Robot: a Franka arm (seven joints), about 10 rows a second.
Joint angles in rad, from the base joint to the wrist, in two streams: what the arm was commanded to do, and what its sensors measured. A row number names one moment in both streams.
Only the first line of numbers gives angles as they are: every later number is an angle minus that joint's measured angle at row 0.
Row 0, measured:
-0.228 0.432 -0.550 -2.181 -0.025 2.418 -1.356
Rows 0 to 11, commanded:
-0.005 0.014 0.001 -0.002 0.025 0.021 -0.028
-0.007 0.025 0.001 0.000 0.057 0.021 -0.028
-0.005 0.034 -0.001 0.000 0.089 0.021 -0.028
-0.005 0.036 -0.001 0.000 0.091 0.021 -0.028
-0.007 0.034 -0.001 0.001 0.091 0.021 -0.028
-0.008 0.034 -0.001 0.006 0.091 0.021 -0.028
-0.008 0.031 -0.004 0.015 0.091 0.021 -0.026
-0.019 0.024 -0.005 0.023 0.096 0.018 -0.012
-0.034 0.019 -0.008 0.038 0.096 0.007 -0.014
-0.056 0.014 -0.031 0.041 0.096 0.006 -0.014
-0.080 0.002 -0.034 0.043 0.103 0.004 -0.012
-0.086 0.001 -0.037 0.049 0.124 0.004 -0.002
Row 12, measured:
-0.067 0.026 -0.034 0.045 0.086 0.015 0.001
